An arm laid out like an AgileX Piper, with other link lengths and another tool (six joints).
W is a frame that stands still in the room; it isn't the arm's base.
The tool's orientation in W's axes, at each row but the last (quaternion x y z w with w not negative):
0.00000 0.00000 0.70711 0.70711
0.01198 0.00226 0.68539 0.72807
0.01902 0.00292 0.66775 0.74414
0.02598 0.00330 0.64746 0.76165
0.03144 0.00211 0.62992 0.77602
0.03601 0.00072 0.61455 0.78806
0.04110 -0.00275 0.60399 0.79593
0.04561 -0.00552 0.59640 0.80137
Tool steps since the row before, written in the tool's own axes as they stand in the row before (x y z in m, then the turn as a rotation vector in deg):
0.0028 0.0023 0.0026 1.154 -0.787 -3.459
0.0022 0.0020 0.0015 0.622 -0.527 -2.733
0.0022 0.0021 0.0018 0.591 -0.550 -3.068
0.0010 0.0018 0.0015 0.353 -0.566 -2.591
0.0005 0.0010 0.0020 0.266 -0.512 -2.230
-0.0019 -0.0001 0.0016 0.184 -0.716 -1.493
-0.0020 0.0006 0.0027 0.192 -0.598 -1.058
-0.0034 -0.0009 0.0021 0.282 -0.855 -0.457
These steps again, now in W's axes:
-0.0023 0.0028 0.0026 0.787 1.154 -3.459
-0.0018 0.0023 0.0016 0.510 0.628 -2.735
-0.0018 0.0024 0.0019 0.519 0.603 -3.071
-0.0016 0.0012 0.0016 0.515 0.349 -2.602
-0.0008 0.0006 0.0021 0.460 0.258 -2.242
-0.0003 -0.0020 0.0015 0.671 0.088 -1.522
-0.0010 -0.0019 0.0026 0.579 0.098 -1.081
0.0000 -0.0037 0.0018 0.878 0.063 -0.494

